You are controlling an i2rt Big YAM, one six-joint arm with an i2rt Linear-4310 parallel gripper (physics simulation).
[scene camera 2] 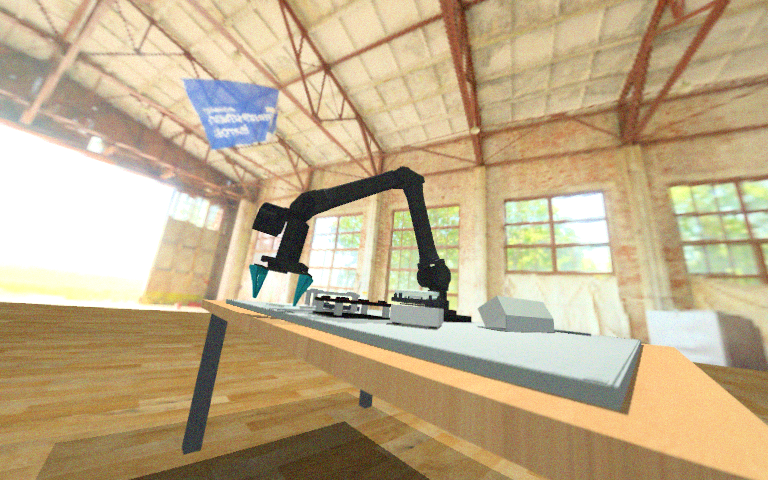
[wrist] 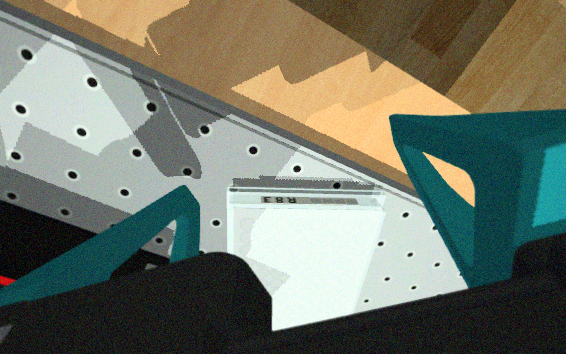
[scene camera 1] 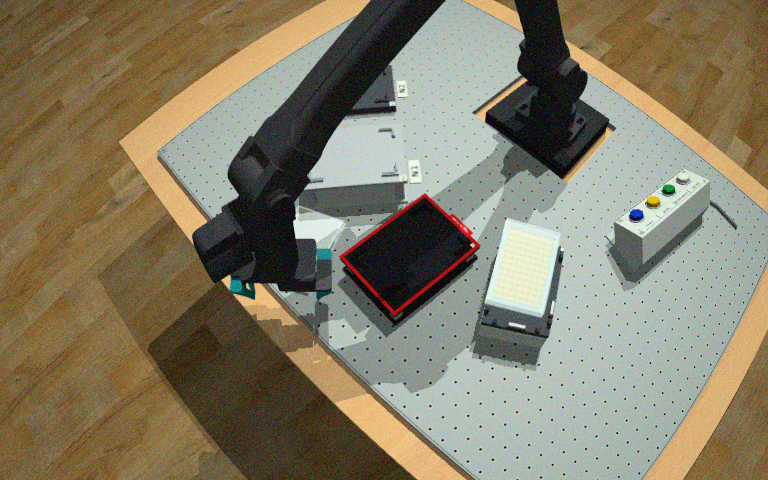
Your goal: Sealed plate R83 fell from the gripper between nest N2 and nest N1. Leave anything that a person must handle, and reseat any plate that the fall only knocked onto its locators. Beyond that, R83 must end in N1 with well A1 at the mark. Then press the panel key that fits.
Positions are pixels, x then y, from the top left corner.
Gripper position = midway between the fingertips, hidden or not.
My gripper (scene camera 1: 285,296) is open and holds nothing. Also in view: a clear plate (scene camera 1: 326,230).
